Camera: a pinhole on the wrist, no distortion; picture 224 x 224 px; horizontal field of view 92.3 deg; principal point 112.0 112.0 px. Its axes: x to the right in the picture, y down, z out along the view. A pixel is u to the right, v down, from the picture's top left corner.
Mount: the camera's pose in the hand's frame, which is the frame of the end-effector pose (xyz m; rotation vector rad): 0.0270 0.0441 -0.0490 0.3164 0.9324 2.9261
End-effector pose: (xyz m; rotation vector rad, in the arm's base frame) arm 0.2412 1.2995 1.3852 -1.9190 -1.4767 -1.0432
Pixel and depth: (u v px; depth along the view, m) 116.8 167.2 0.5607
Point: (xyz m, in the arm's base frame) 0.5327 1.7694 1.1631
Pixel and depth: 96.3 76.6 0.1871
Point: 0.4567 1.3417 1.4380
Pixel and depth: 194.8 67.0 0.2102
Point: 0.4988 1.2506 1.2740
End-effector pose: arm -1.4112 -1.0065 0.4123 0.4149 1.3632 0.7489
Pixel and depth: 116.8 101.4 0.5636
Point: -1.1440 -0.5760 0.6690
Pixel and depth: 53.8 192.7 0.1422
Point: -1.3051 -0.8769 0.3563
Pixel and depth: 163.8 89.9 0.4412
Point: -1.2277 -0.7473 0.7913
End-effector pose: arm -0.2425 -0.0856 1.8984 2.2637 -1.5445 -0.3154
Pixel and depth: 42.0 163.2 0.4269
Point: -0.3126 -0.5426 1.6236
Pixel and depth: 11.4 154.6 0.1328
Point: -0.2549 -0.2819 1.8715
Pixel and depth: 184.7 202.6 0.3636
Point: -0.4955 -0.0553 1.4905
